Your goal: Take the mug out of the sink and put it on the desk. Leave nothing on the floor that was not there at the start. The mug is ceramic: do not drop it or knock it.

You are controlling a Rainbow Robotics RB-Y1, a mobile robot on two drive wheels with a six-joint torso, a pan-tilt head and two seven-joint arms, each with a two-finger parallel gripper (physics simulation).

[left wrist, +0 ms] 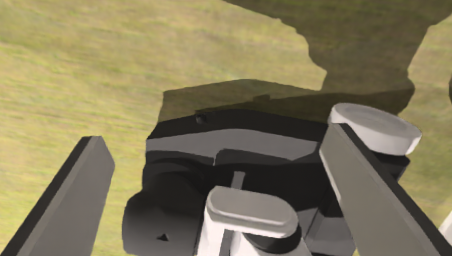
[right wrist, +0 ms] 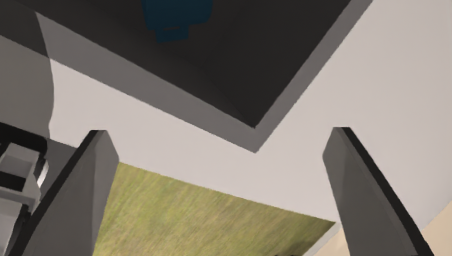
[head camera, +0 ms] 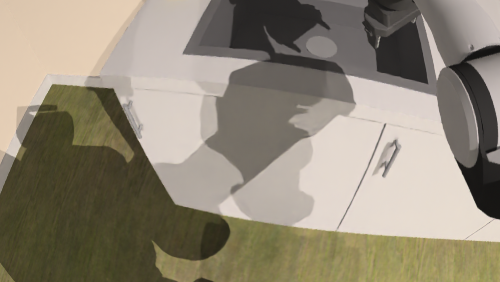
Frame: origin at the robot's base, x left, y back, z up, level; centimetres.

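Where they show: left gripper, between the fingertips: [left wrist: 218, 143]; right gripper, between the fingertips: [right wrist: 220, 143] [head camera: 392, 31].
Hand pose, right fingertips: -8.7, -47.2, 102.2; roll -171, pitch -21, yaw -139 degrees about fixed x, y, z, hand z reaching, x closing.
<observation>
After its pixels a point has its place, as x, y, z.
The blue mug [right wrist: 177, 14] {-9.2, -51.1, 79.3} shows in part at the top of the right wrist view, cut off by the picture's edge, low inside the dark sink [head camera: 212, 35] {28.8, -52.8, 86.9} [right wrist: 150, 90] with its handle toward the sink's near corner. The mug does not show in the head view. My right gripper [head camera: 395, 33] {-8.7, -47.2, 102.2} [right wrist: 220, 143] {-8.7, -47.2, 102.2} is open and empty; in the head view it hangs over the right part of the sink, and in its own view the mug lies beyond the fingertips, apart from them. My left gripper [left wrist: 218, 143] {41.8, 37.2, 58.6} is open and empty over the floor beside the robot's base.
The pale counter [head camera: 145, 40] {41.9, -45.8, 91.1} [right wrist: 390, 75] {-33.0, -62.4, 91.1} surrounds the sink. Cabinet fronts with a left handle [head camera: 134, 119] and a right handle [head camera: 390, 159] stand below it. The robot's base [left wrist: 235, 140] {19.0, 33.5, 17.0} stands on the green-brown floor [head camera: 300, 252] {0.1, -33.2, 0.1} [left wrist: 75, 75] {21.5, 82.6, 0.1} [right wrist: 200, 215] {-114.7, 46.6, 0.1}. Shadows fall across the counter and cabinets.
</observation>
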